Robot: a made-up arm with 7 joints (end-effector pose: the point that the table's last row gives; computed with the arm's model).
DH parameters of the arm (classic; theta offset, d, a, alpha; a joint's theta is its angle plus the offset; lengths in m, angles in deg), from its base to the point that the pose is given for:
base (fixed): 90 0 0.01 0
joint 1: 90 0.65 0.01 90
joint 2: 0 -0.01 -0.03 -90
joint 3: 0 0.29 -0.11 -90
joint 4: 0 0.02 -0.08 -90
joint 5: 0 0.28 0.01 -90
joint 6: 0 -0.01 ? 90
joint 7: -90 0.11 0.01 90
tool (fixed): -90 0.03 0 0
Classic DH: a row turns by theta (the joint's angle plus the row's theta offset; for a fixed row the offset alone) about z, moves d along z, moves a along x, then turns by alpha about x.
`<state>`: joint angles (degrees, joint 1 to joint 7).
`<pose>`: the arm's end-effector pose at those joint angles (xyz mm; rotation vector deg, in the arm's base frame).
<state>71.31 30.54 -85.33 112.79 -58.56 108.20 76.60</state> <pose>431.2 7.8 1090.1 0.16 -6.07 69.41</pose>
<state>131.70 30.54 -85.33 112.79 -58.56 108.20 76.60</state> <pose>215.0 383.8 1090.1 3.75 -6.08 129.73</pose>
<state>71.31 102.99 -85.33 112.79 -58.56 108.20 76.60</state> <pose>532.9 308.7 643.4 -45.24 55.97 62.80</pose>
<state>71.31 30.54 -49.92 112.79 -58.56 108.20 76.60</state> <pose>501.8 215.7 960.6 18.06 5.86 98.59</pose>
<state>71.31 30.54 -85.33 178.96 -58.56 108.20 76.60</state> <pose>152.4 162.7 1237.9 -46.20 -49.15 98.01</pose>
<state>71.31 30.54 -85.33 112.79 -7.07 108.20 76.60</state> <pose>468.8 24.6 971.4 43.50 -38.46 77.30</pose>
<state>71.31 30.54 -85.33 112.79 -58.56 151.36 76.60</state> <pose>337.6 20.5 1060.9 7.83 -13.44 27.32</pose>
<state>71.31 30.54 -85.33 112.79 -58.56 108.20 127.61</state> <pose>414.4 15.8 1070.3 -44.25 -36.43 61.83</pose>
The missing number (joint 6, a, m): -0.08
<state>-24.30 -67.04 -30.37 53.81 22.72 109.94 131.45</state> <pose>-31.8 -155.1 961.2 40.55 -127.00 -9.53</pose>
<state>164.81 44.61 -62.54 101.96 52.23 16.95 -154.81</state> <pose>-349.8 570.3 820.0 100.78 -88.07 -3.39</pose>
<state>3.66 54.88 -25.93 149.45 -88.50 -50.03 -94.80</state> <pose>600.4 50.7 764.2 59.40 -163.26 38.45</pose>
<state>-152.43 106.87 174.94 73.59 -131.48 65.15 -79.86</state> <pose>-302.2 -284.5 1044.9 54.40 67.48 48.89</pose>
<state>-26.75 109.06 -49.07 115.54 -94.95 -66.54 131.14</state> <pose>234.7 -319.0 196.6 116.02 -63.26 92.96</pose>
